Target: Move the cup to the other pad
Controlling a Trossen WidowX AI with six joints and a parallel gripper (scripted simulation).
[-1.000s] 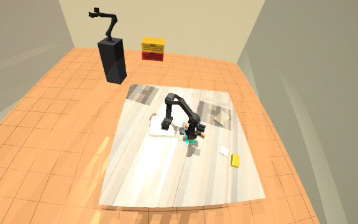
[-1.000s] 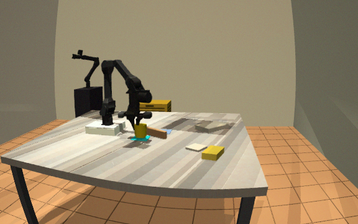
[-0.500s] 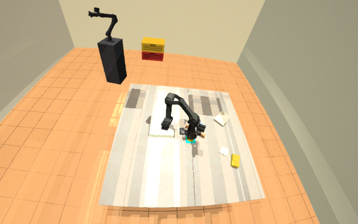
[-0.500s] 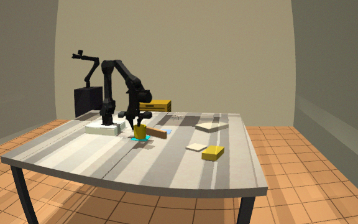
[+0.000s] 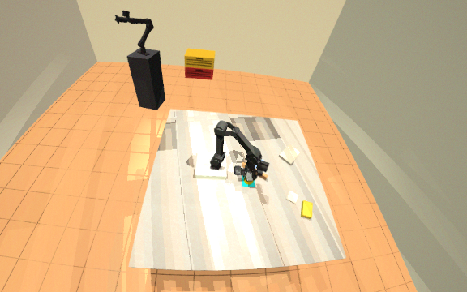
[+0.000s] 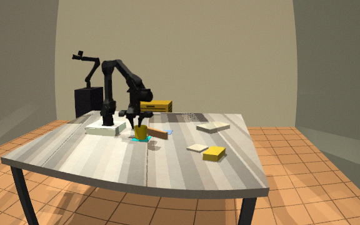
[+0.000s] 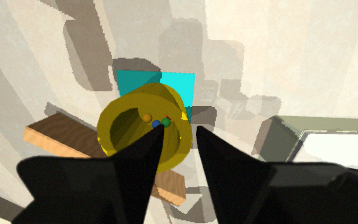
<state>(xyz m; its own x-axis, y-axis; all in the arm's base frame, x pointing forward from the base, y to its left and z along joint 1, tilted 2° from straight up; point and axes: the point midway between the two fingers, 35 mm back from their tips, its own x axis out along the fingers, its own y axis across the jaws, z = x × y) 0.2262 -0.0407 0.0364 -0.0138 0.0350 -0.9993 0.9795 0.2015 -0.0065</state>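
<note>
Right now the yellow cup is 20 mm ahead of my gripper tip and 20 mm below it. From my gripper tip the other things lie so: brown wooden block: 60 mm ahead, 90 mm to the left, 40 mm below; then light blue pad: 90 mm ahead, 180 mm to the left, 60 mm below; then cyan pad: 30 mm ahead, 10 mm to the left, 60 mm below.
</note>
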